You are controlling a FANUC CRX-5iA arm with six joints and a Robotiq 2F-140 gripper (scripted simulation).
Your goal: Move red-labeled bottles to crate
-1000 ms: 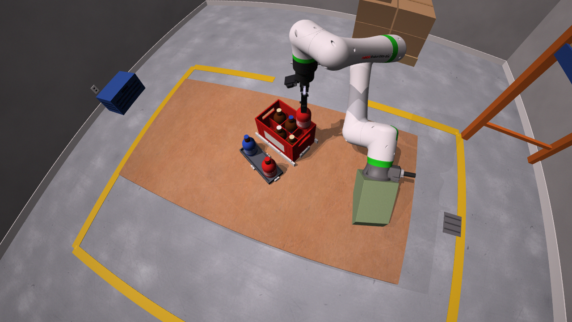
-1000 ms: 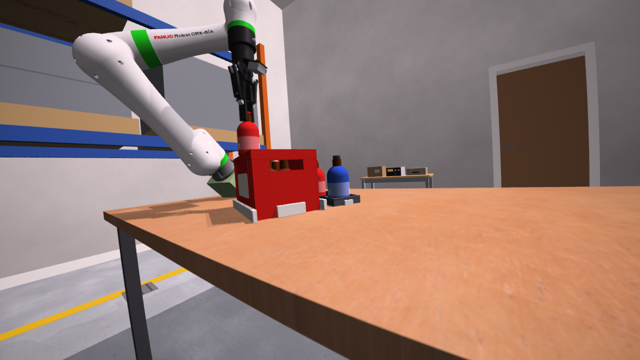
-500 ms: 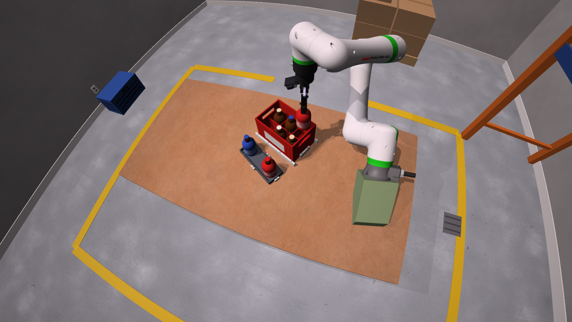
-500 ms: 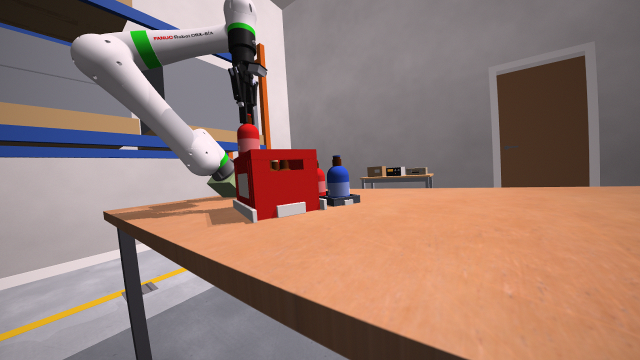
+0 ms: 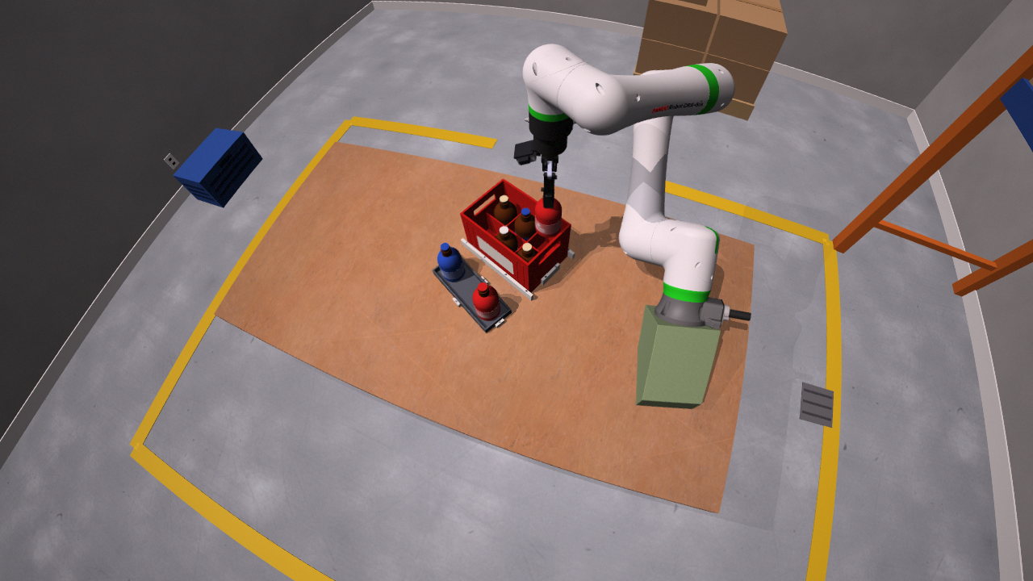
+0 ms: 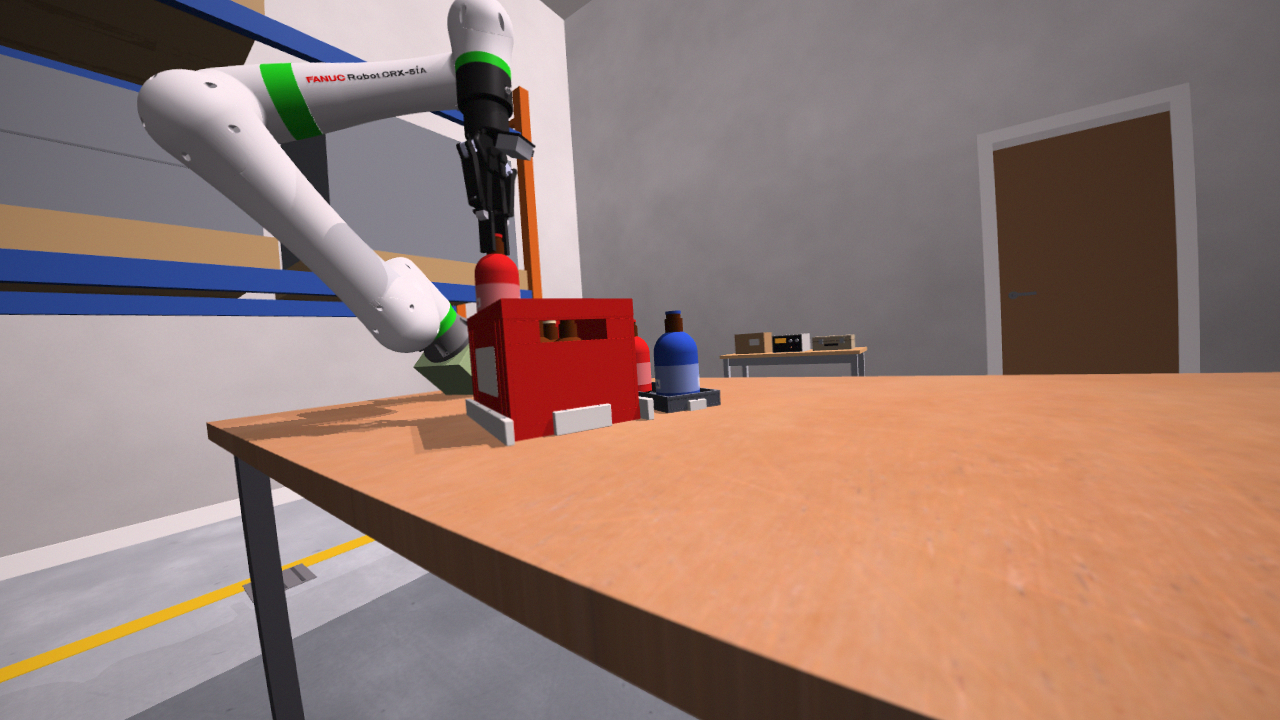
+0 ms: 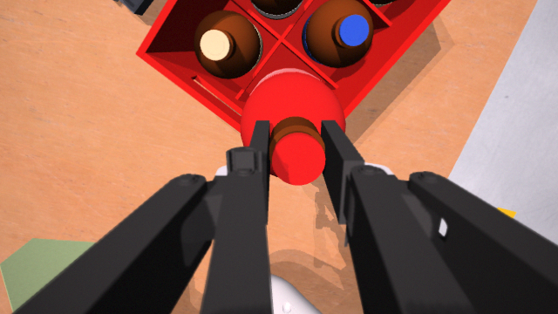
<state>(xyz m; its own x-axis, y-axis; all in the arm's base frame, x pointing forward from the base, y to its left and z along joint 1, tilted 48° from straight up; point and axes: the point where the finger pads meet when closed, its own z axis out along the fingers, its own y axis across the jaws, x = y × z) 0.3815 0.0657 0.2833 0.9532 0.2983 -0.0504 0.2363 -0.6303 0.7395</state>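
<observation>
Right now the red crate is 230 mm below my hand and 100 mm ahead of it. Also, from my hand: grey tray 300 mm below, 190 mm to the left, 190 mm ahead; blue-labeled bottle 270 mm ahead, 230 mm below, 140 mm to the left.
</observation>
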